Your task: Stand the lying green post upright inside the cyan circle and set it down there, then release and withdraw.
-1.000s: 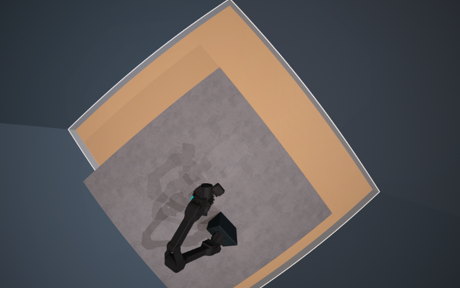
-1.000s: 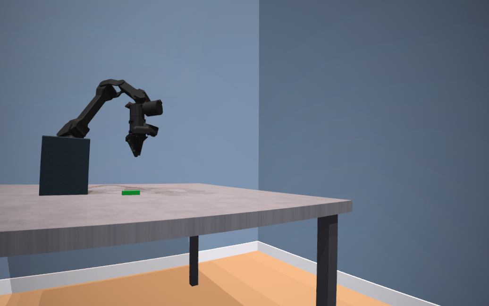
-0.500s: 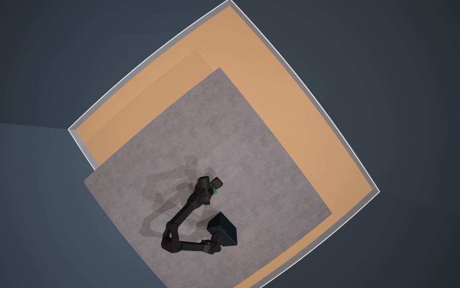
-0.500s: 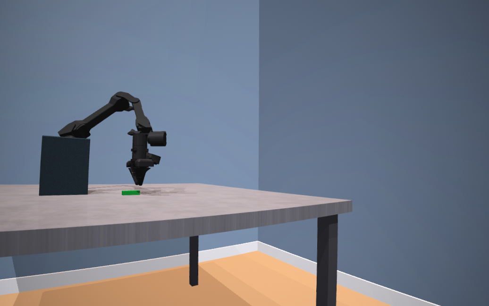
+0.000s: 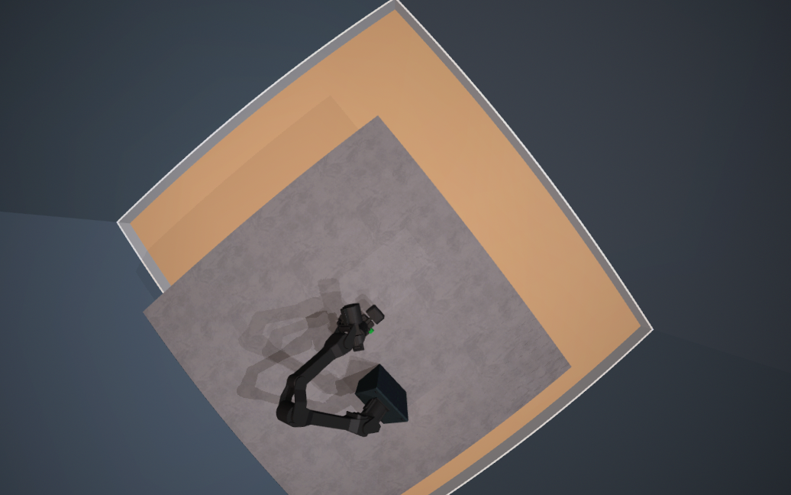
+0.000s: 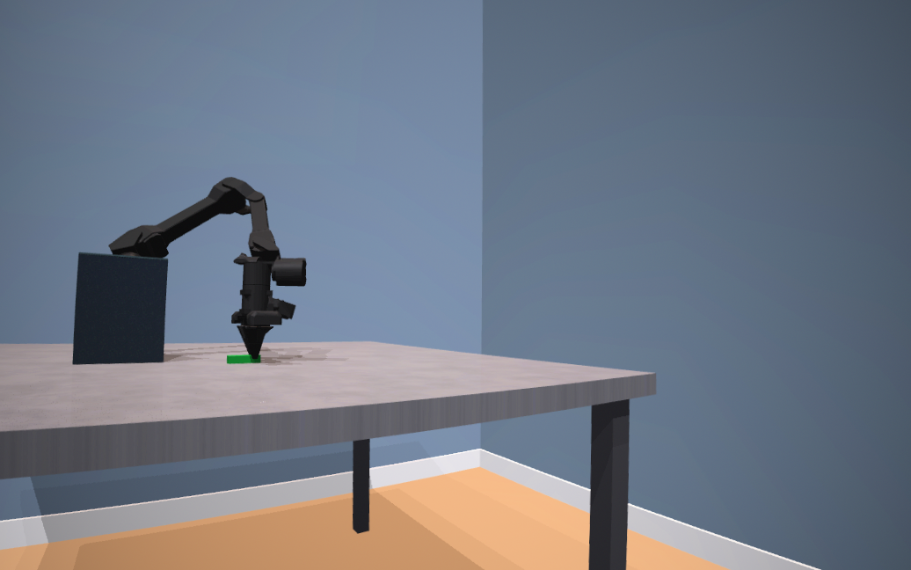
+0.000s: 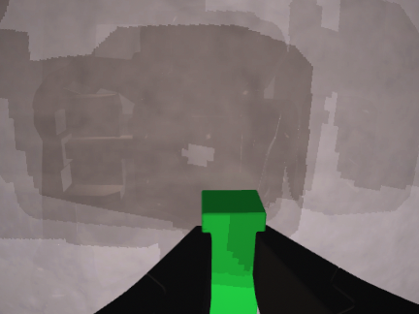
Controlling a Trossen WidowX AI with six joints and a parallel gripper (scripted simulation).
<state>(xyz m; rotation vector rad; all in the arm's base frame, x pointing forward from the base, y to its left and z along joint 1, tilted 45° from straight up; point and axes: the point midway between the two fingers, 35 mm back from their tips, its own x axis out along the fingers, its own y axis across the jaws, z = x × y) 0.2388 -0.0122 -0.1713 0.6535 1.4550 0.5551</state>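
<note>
Now: the cyan circle 14 cm to the left of my gripper tip, 1 cm below it and 1 cm ahead of it. Also, from my gripper tip: green post (2 cm behind).
</note>
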